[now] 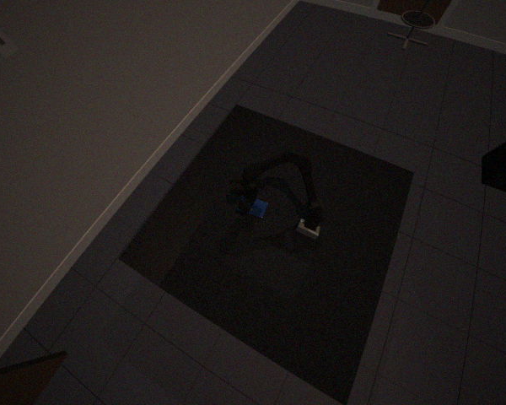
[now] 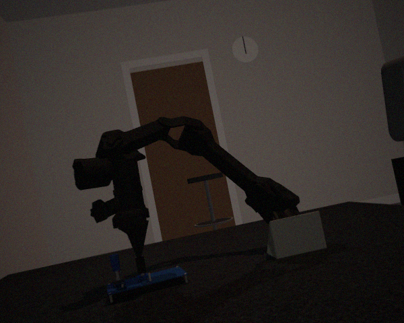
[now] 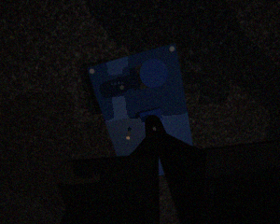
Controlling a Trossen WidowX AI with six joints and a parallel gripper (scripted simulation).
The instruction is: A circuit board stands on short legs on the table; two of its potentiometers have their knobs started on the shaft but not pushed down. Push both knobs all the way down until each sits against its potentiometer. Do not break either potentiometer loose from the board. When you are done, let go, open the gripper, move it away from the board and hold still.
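My gripper tip is now 1 cm above the dark knob. Round my gripper tip: blue knob 5 cm ahead.
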